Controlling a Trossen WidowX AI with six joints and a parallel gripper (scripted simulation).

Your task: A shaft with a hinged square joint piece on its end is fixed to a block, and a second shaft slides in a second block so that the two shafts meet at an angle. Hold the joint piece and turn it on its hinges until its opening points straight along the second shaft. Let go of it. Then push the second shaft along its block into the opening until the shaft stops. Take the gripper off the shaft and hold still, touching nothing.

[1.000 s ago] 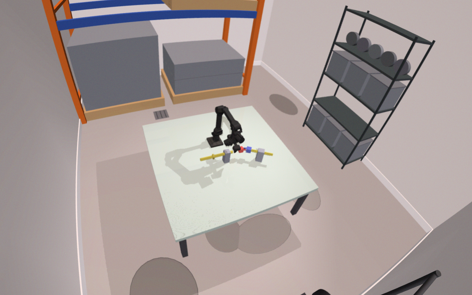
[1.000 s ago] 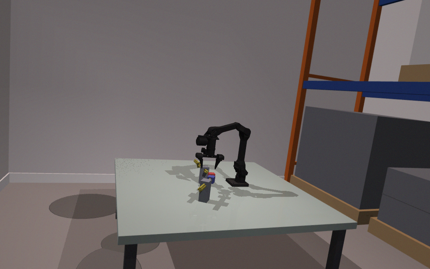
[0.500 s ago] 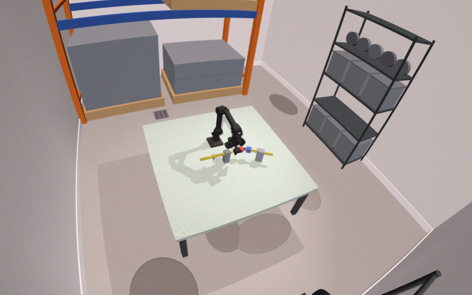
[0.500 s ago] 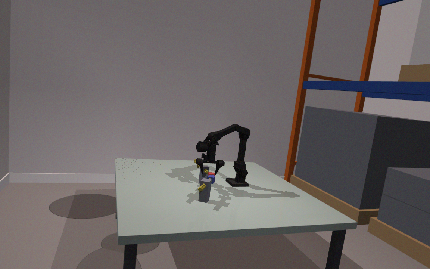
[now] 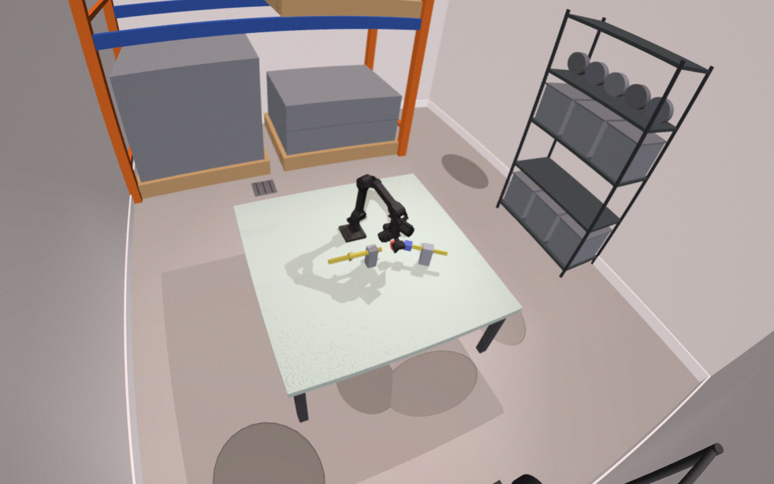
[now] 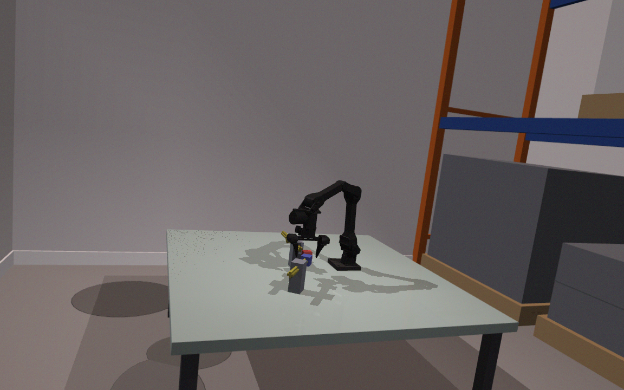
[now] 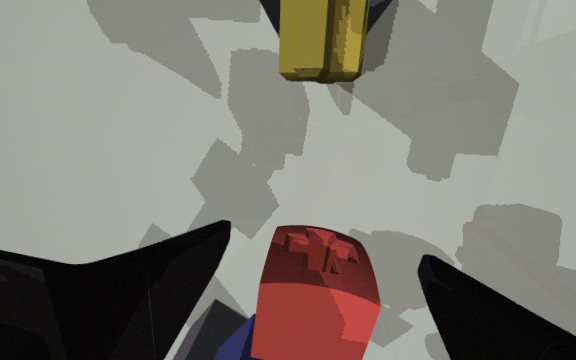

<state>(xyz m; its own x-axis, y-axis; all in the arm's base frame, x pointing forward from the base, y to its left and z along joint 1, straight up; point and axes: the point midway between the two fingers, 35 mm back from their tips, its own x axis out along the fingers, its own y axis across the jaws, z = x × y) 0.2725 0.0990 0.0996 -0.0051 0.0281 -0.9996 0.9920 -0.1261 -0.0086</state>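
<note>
Right now the red joint piece is 2 cm to the left of my gripper tip, 1 cm ahead of it and 1 cm above it.
</note>
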